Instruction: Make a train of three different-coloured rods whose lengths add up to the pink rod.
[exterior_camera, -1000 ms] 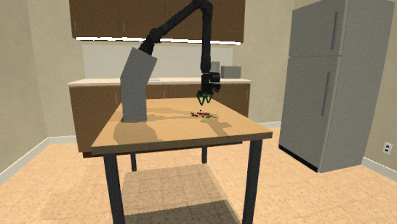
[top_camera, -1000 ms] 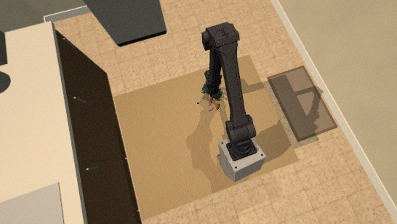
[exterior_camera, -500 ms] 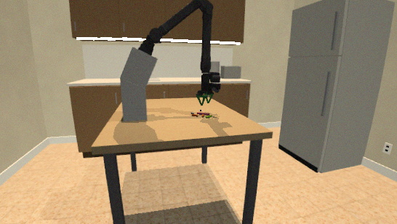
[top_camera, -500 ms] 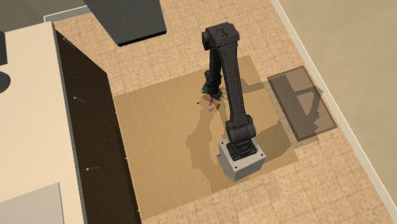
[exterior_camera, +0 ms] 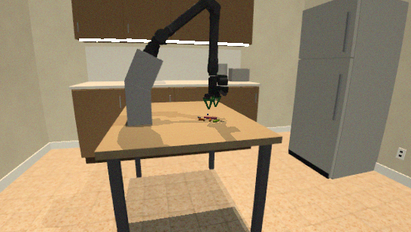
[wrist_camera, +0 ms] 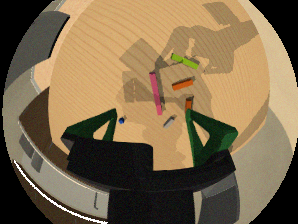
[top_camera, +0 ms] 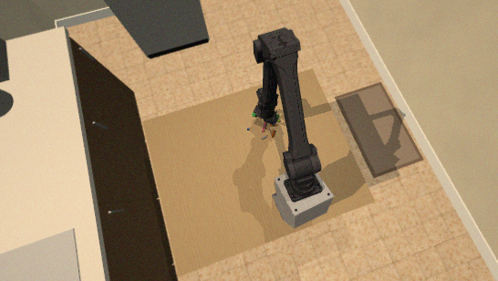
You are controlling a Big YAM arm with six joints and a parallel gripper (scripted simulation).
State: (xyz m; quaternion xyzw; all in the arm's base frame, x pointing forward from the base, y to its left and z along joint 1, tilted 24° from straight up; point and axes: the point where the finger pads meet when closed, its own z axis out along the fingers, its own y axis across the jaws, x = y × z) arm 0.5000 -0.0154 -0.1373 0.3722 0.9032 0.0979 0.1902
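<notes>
The blue rod lies 10 cm to the left of my hand and 8 cm below it. From my hand the other things lie so: lime rod: 8 cm to the right, 8 cm below; grey rod: 8 cm below, 8 cm behind, 3 cm to the left; pink rod: 8 cm below, 1 cm behind.
</notes>
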